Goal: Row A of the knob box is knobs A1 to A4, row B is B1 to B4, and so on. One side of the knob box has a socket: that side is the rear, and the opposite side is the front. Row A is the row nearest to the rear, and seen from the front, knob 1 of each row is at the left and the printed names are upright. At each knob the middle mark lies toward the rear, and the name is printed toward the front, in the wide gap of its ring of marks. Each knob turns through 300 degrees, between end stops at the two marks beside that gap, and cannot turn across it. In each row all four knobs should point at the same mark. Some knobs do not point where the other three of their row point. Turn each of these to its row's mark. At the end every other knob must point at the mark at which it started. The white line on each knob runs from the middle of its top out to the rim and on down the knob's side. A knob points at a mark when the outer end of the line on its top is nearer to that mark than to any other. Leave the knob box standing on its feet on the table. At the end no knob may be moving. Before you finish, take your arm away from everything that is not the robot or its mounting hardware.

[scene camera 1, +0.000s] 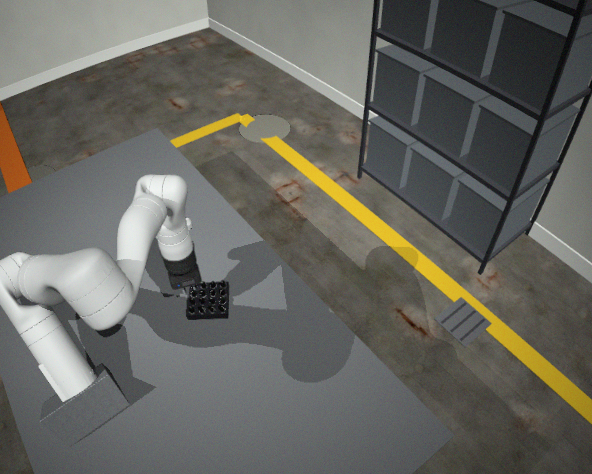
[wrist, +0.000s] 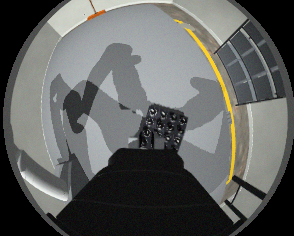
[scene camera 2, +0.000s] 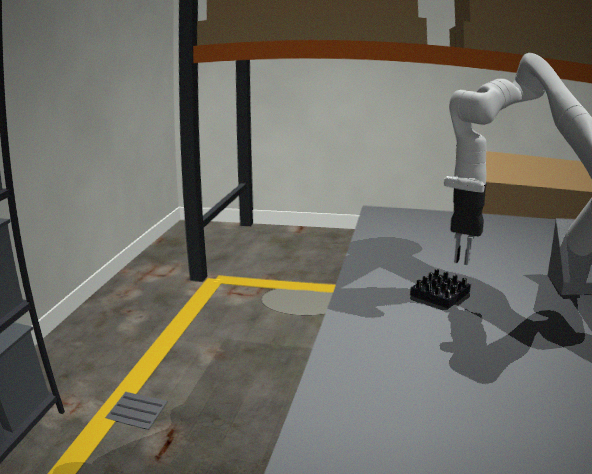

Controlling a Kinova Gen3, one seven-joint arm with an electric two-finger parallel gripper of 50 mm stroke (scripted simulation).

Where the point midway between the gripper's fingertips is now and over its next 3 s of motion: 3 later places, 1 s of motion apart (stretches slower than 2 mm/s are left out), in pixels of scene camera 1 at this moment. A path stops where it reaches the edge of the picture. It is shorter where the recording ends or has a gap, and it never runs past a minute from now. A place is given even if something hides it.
My gripper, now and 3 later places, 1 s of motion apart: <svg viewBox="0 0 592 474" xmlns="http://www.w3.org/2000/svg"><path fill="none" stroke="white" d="M188 288L190 293L191 298L192 300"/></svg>
